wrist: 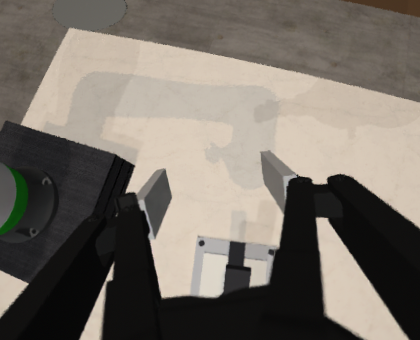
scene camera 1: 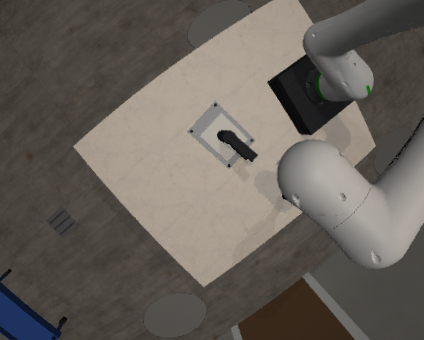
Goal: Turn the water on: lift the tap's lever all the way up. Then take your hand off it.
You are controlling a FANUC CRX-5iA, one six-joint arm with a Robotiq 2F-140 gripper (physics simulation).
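Frame: origin at the arm's base, x down, y back, z left, level; metres.
Seen in the pictures: gripper, fingertip midpoint: [wrist: 214, 175]; arm's base, link origin: [wrist: 24, 203] [scene camera 1: 319, 86].
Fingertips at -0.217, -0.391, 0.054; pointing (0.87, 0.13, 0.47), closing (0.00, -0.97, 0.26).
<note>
Offsets run from my fingertips to a thing's top centre, as dx, dy, dz. "*": to the spot under its first point. Level surfaces: height alone.
The black tap @(* +0.151, -0.033, -0.162) [scene camera 1: 239, 145] stands on a light plate with a grey rim @(+0.313, -0.032, -0.199) [scene camera 1: 202, 121] [wrist: 212, 245]. Its dark bar reaches past the plate's lower right edge in the scene view. In the wrist view the lever's dark end @(* +0.129, -0.033, -0.109) [wrist: 237, 278] shows at the bottom centre, above a narrower dark bar, and the gripper's body hides the rest. The lever's exact tilt cannot be told from above. My gripper [wrist: 214, 175] is open with nothing between its fingers. Its fingertips are apart from the lever, beyond its end. In the scene view the arm's white wrist hides the gripper.
The pale table top @(dx +0.325) [scene camera 1: 145, 165] [wrist: 175, 135] carries the tap plate. The arm's black base block [scene camera 1: 300, 107] [wrist: 65, 160] stands near the tap, on the left in the wrist view. The arm's large white joint [scene camera 1: 320, 180] hangs to the right of the tap in the scene view.
</note>
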